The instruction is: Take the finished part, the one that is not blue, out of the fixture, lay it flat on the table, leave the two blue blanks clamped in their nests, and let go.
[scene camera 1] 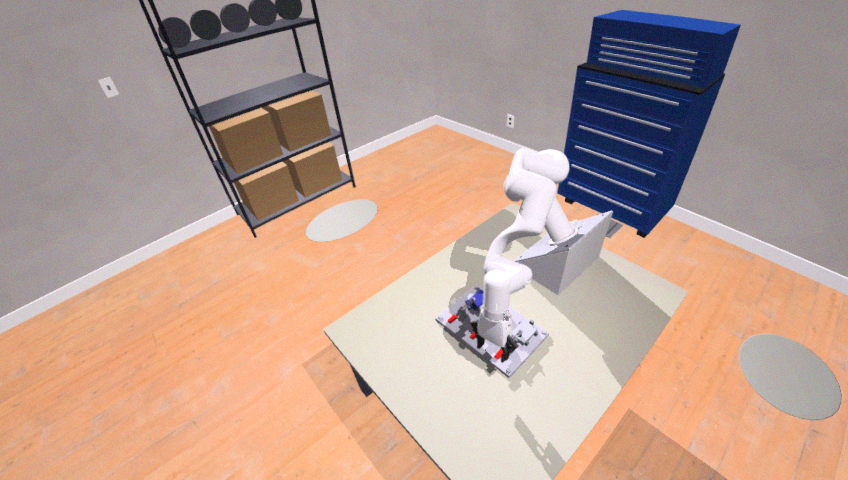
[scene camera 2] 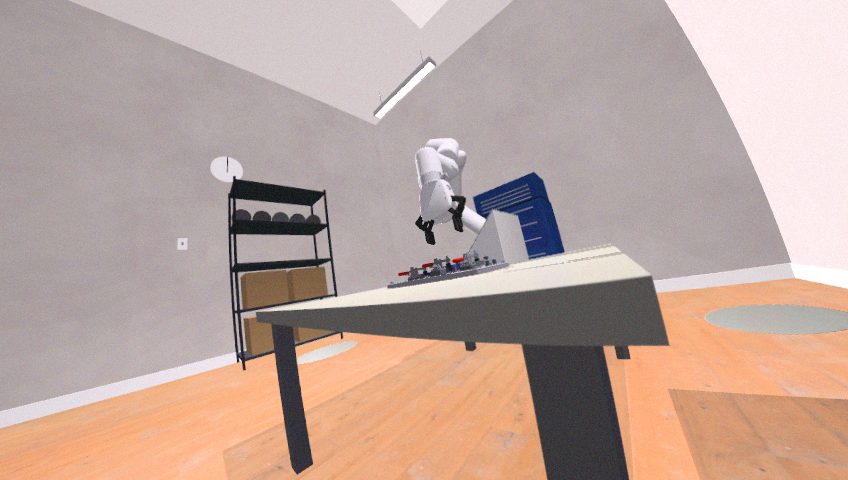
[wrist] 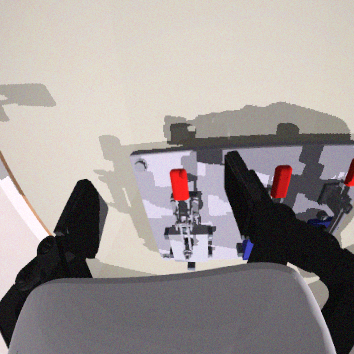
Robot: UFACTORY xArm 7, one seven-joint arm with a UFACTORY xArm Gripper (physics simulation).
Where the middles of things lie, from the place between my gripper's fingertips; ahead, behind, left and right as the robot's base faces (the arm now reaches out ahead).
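Scene:
Finished part (wrist: 199, 234): 180 mm behind my hand, 20 mm to the right of it, 80 mm below it. Fixture plate (scene camera 1: 462, 329): 130 mm behind my hand, 120 mm to the right of it, 100 mm below it.

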